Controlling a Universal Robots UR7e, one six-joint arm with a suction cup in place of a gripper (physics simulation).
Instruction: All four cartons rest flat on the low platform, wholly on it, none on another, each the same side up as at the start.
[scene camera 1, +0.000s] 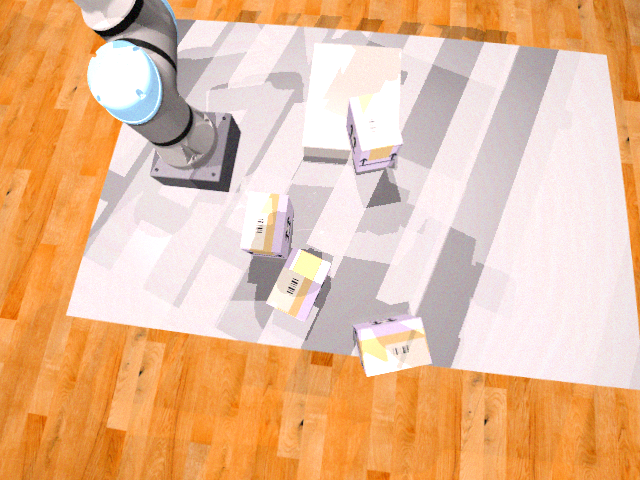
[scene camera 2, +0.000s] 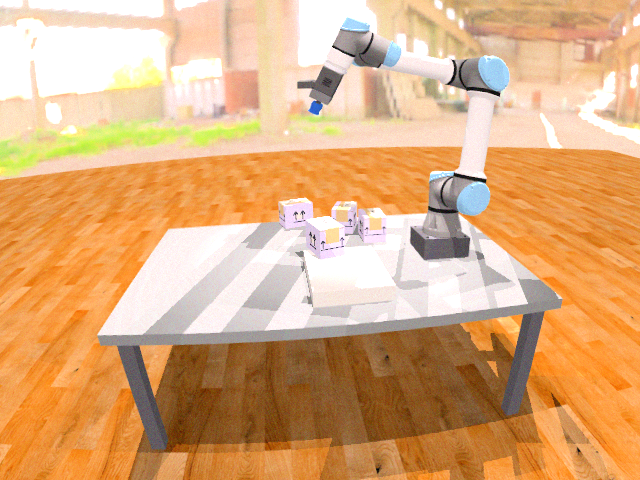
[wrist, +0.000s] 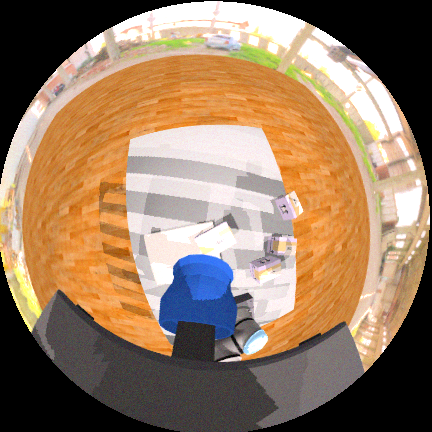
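Seen in the pictures: end effector, tool point: (scene camera 2: 313, 112) (wrist: 202, 277); arm's base, origin of the base link: (scene camera 1: 188, 141) (scene camera 2: 441, 231) (wrist: 237, 316).
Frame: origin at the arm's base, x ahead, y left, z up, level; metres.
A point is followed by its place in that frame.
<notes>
My gripper, a blue suction cup (scene camera 2: 314, 107) (wrist: 203, 272), is open and hangs high above the table with no carton on it. One carton (scene camera 1: 374, 124) {x 0.435, y 0.089, z 0.077 m} (scene camera 2: 324, 238) {x 0.434, y 0.171, z 0.047 m} (wrist: 216, 239) {x 0.439, y 0.097, z 0.077 m} sits upright at a corner of the low white platform (scene camera 1: 328, 124) {x 0.324, y 0.136, z -0.024 m} (scene camera 2: 352, 295) {x 0.354, y 0.397, z -0.044 m} (wrist: 162, 250) {x 0.394, y 0.324, z -0.024 m} and juts out past its edge. A second carton (scene camera 1: 263, 224) {x 0.251, y -0.168, z 0.029 m} (scene camera 2: 372, 225) {x 0.255, y -0.095, z -0.002 m} (wrist: 266, 269) {x 0.265, y -0.139, z 0.029 m} stands on the table nearer the arm's base. A third carton (scene camera 1: 299, 284) {x 0.359, y -0.274, z 0.029 m} (scene camera 2: 344, 217) {x 0.360, y -0.205, z -0.003 m} (wrist: 281, 245) {x 0.368, y -0.230, z 0.029 m} stands close beside it, turned. A fourth carton (scene camera 1: 393, 345) {x 0.570, y -0.346, z 0.029 m} (scene camera 2: 295, 212) {x 0.569, y -0.301, z -0.005 m} (wrist: 288, 206) {x 0.559, y -0.305, z 0.021 m} stands at the table's edge, away from the platform.
The grey table (scene camera 1: 578, 206) {x 1.000, y 0.087, z -0.072 m} (scene camera 2: 155, 310) {x 0.939, y 0.439, z -0.072 m} (wrist: 200, 145) {x 0.942, y 0.127, z -0.072 m} carries the arm's dark base block (scene camera 1: 217, 175) {x 0.099, y -0.071, z -0.002 m} (scene camera 2: 439, 246) {x 0.029, y 0.087, z -0.023 m}, which stands beside the platform and the second carton. Wooden floor (scene camera 1: 206, 413) (scene camera 2: 77, 258) surrounds the table. Striped shadows cross the tabletop.
</notes>
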